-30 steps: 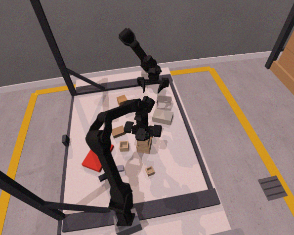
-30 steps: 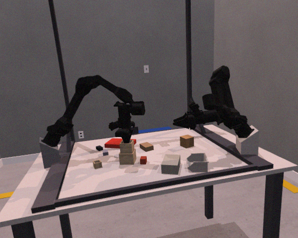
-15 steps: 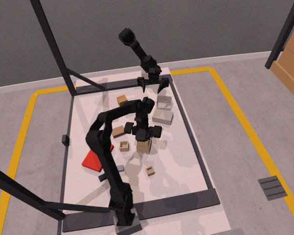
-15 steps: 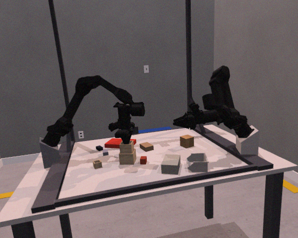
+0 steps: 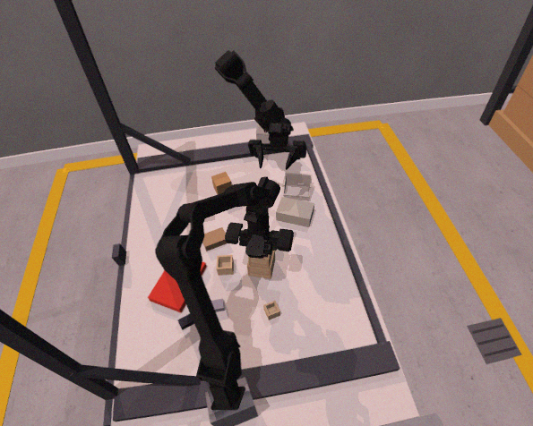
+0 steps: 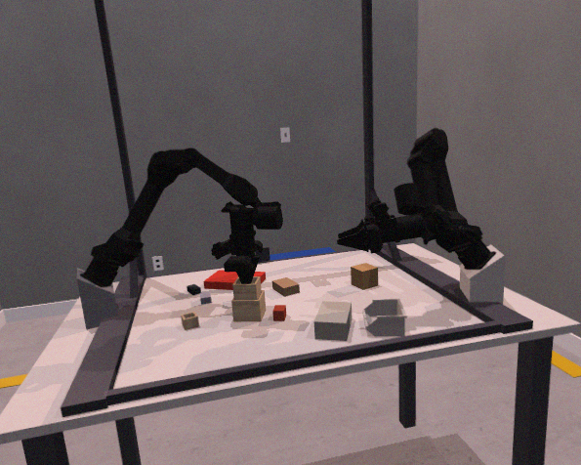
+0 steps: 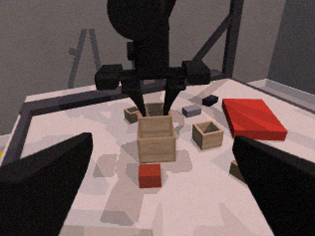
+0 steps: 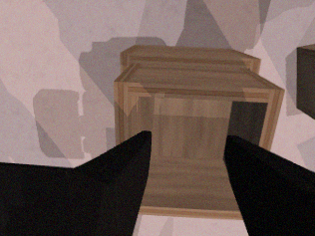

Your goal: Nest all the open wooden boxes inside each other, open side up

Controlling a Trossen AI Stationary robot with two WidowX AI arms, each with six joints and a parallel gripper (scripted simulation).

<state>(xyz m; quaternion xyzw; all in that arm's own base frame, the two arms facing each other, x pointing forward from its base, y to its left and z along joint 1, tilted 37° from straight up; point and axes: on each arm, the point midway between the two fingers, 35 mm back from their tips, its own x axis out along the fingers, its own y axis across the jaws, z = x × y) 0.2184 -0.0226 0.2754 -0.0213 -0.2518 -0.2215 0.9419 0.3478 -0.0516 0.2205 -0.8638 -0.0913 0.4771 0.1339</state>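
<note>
The red cube lies 20 mm ahead of my right hand, 80 mm to the left of it and 100 mm below it. Also, from my right hand: grey closed block 100 mm ahead, 220 mm to the left, 100 mm below; red slab 250 mm behind, 80 mm to the right, 110 mm below; flat brown block 170 mm behind, 90 mm to the left, 100 mm below.
The grey open box lies 18 cm below my left hand, 8 cm ahead of it and 6 cm to the left of it. Also, from my left hand: grey closed block: 19 cm below, 7 cm ahead, 6 cm to the right; red cube: 20 cm below, 19 cm to the right; brown cube: 21 cm behind, 18 cm below, 6 cm to the left.
</note>
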